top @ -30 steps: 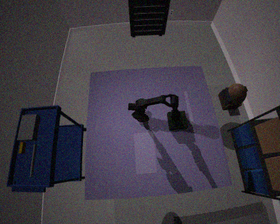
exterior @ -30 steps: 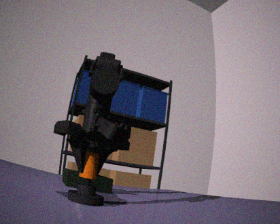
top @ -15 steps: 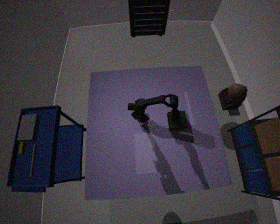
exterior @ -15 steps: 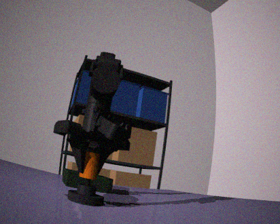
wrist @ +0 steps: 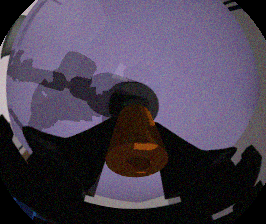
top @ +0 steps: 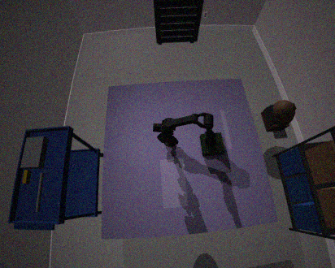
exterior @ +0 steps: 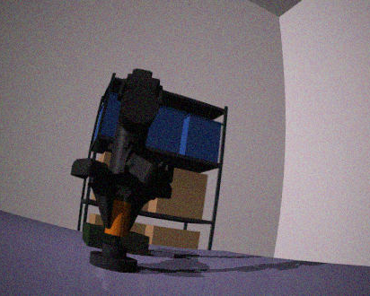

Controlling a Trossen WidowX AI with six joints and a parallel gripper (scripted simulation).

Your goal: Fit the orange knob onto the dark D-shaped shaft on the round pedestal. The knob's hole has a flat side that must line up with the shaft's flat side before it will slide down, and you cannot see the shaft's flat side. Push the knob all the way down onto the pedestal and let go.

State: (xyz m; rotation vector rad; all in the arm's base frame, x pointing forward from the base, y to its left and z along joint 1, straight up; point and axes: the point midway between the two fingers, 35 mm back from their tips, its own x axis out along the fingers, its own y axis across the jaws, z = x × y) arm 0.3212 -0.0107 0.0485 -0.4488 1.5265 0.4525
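Right now the orange knob is 20 mm above my gripper tip. Also, from my gripper tip: dark pedestal: 40 mm below.
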